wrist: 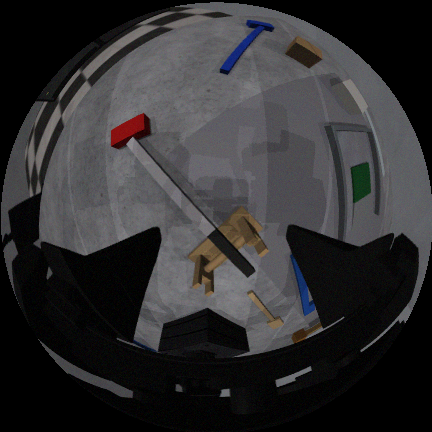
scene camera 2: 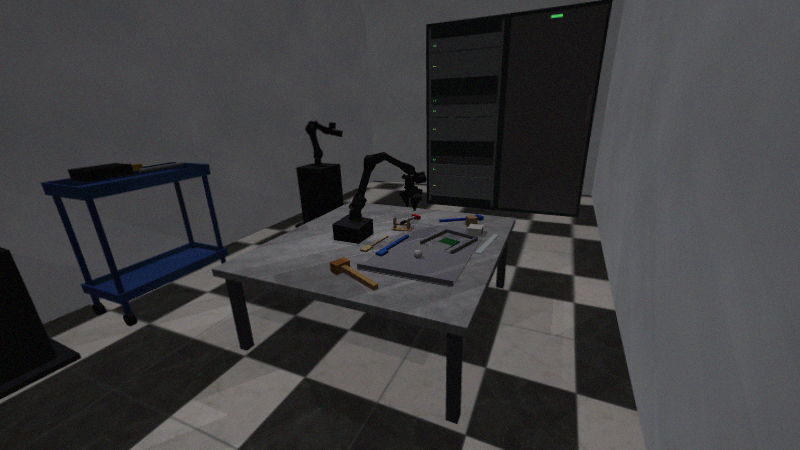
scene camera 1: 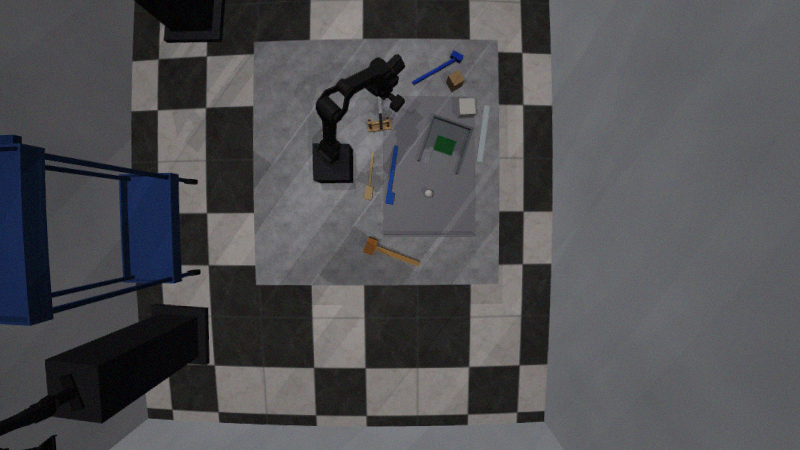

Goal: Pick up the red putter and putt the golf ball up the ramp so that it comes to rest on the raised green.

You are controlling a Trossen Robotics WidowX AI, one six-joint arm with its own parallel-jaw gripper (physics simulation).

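Frame: origin at the arm's base, x back, y right, z up, level; centimetres.
Seen in the pictures: gripper, between the fingertips: [wrist: 225,232] [scene camera 2: 411,208] [scene camera 1: 385,102]; arm's base, origin of its link: [wrist: 198,353] [scene camera 2: 355,220] [scene camera 1: 331,156].
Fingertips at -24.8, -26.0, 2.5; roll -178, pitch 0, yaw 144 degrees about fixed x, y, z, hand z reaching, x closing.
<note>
Pixels of each thing's top centre, then the offset from my fingertips to it, as dx, dy, dz. "spot": a spot on its surface instead.
- red head, centre of its top: [wrist: 124,129] [scene camera 2: 416,214] +4.2, -16.2, -9.4
- grey shaft, a spot on its surface: [wrist: 170,186] spot: +3.5, -5.0, -8.4
- black grip, centre of its top: [wrist: 233,259] +2.5, +6.2, -6.0
- white golf ball, centre of its top: [scene camera 1: 429,193] [scene camera 2: 418,250] -23.3, +41.0, -7.8
- green patch, a spot on its surface: [wrist: 361,182] [scene camera 1: 443,145] [scene camera 2: 447,241] spot: -29.9, +15.3, -11.5
- small wooden putter, centre of its top: [wrist: 267,314] [scene camera 1: 370,175] [scene camera 2: 375,242] +7.1, +32.6, -11.4
- orange mallet, centre of its top: [scene camera 2: 354,268] [scene camera 1: 392,255] -6.0, +72.7, -7.1
- brown block, centre of its top: [scene camera 1: 456,77] [scene camera 2: 471,216] -34.3, -17.2, -6.4
- white block, centre of its top: [wrist: 356,94] [scene camera 1: 467,106] [scene camera 2: 475,226] -40.6, -3.9, -7.6
- pale strip, centre of its top: [wrist: 373,129] [scene camera 2: 487,243] [scene camera 1: 483,133] -50.9, +7.8, -12.1
The red putter, with a red head [wrist: 129,131] [scene camera 2: 416,216], a grey shaft [wrist: 170,186] and a black grip [wrist: 231,252], rests across a small wooden stand [wrist: 217,245] [scene camera 1: 379,124] [scene camera 2: 401,225]. In the top scene view the arm hides its head. My gripper [wrist: 225,232] [scene camera 2: 413,205] is open and empty, above the putter, with the shaft and the stand seen between its fingers. The white golf ball [scene camera 1: 428,193] [scene camera 2: 417,253] lies on the grey platform [scene camera 1: 408,218] [scene camera 2: 391,267]. The green patch [scene camera 1: 445,144] [scene camera 2: 448,241] [wrist: 361,182] lies inside a low-walled frame on the platform.
A blue putter [scene camera 1: 392,173] [scene camera 2: 393,245], a small wooden putter [scene camera 1: 369,176], an orange mallet [scene camera 1: 391,251] [scene camera 2: 353,273] and another blue putter [scene camera 1: 436,68] [wrist: 242,49] lie around. A brown block [scene camera 1: 455,81] [wrist: 304,52], a white block [scene camera 1: 467,106] and a pale strip [scene camera 1: 483,134] are at the far right.
</note>
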